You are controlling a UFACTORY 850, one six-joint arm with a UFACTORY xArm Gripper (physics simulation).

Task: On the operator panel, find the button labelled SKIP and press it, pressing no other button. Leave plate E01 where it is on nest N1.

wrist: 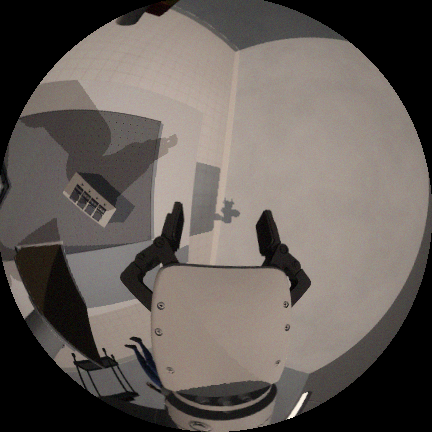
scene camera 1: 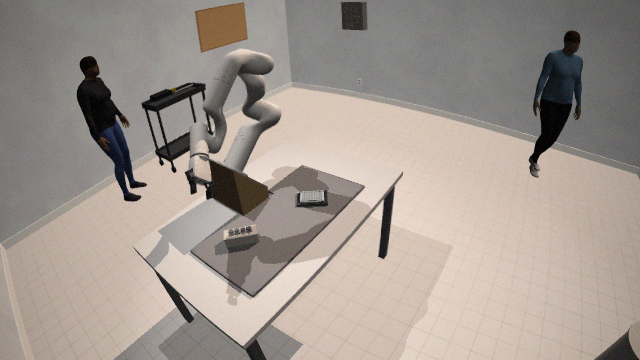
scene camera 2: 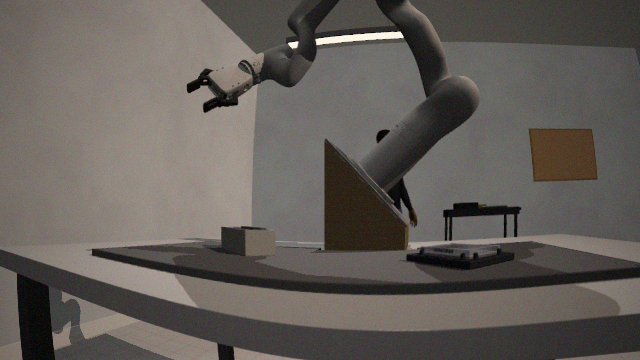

The pictures show: my gripper, a beige operator panel and a black nest N1.
My gripper is seen too in the wrist view.
